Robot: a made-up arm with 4 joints. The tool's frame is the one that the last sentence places.
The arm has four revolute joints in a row. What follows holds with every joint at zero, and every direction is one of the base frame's.
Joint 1 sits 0.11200 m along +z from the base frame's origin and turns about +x.
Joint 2 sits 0.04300 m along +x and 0.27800 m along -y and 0.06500 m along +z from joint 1 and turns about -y.
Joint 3 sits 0.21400 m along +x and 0.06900 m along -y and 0.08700 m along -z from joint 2 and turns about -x.
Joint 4 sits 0.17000 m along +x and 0.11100 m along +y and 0.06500 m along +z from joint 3 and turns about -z.
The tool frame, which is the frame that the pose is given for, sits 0.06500 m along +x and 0.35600 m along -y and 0.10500 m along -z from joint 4; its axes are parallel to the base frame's.
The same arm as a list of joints. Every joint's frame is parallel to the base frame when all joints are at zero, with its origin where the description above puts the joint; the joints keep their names.
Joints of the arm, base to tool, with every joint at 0 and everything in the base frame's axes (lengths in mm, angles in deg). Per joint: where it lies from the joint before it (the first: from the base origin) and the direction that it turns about. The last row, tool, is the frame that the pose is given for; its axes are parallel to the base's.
joint 1: xyz 0 0 112 axis +x
joint 2: xyz 43 -278 65 axis -y
joint 3: xyz 214 -69 -87 axis -x
joint 4: xyz 170 111 65 axis -z
tool: xyz 65 -356 -105

